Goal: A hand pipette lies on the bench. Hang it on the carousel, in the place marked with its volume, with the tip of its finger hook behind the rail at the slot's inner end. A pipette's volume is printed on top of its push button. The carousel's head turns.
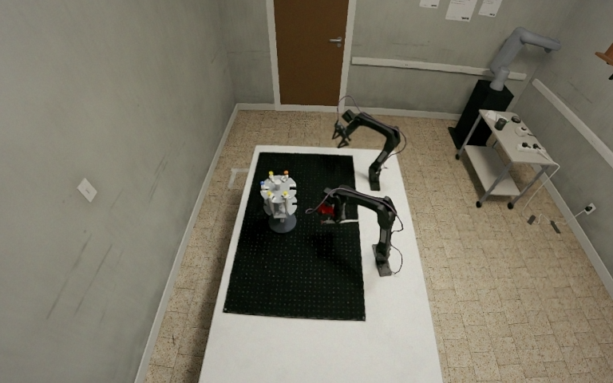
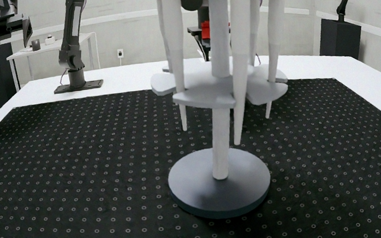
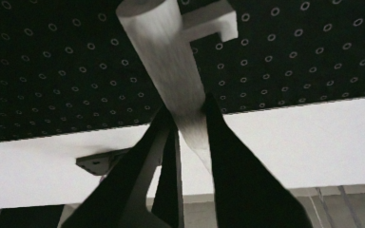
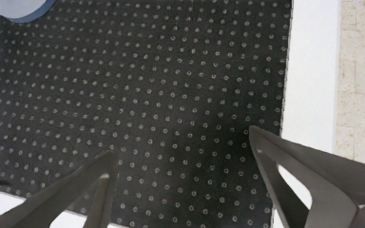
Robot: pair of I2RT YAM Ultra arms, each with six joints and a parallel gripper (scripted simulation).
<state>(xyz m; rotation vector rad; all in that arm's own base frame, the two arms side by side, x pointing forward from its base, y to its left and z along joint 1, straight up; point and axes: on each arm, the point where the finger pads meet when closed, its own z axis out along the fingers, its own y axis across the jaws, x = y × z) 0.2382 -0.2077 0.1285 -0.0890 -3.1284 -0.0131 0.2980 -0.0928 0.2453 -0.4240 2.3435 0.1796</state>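
Now: the white pipette 2 cm behind my left hand, 2 cm to the right of it and 1 cm below it.
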